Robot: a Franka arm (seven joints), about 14 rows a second.
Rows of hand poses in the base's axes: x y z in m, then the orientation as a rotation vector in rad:
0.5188, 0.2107, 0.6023, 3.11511, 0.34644, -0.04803
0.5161, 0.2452, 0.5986, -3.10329, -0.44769, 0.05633
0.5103, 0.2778, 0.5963, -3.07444, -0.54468, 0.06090
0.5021, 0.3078, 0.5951, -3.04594, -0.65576, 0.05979
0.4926, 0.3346, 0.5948, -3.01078, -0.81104, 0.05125
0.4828, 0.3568, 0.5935, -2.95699, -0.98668, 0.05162
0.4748, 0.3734, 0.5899, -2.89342, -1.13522, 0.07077
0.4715, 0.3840, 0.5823, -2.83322, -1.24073, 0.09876
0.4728, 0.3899, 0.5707, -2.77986, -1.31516, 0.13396
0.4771, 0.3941, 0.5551, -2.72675, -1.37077, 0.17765
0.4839, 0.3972, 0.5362, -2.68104, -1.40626, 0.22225
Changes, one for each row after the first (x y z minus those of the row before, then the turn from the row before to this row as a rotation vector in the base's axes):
-0.0027, 0.0345, -0.0037, 0.01288, 0.00699, 0.06480
-0.0058, 0.0326, -0.0023, 0.01361, 0.00491, 0.06389
-0.0082, 0.0300, -0.0012, 0.00815, 0.00013, 0.07325
-0.0095, 0.0268, -0.0003, 0.00119, -0.00665, 0.10208
-0.0098, 0.0222, -0.0013, 0.00299, -0.00029, 0.11780
-0.0080, 0.0166, -0.0036, 0.00639, 0.01397, 0.10360
-0.0033, 0.0106, -0.0076, 0.00884, 0.02181, 0.07763
0.0013, 0.0059, -0.0116, 0.00796, 0.02736, 0.05816
0.0043, 0.0042, -0.0156, 0.00915, 0.03497, 0.04765
0.0068, 0.0031, -0.0189, 0.00810, 0.03627, 0.03431

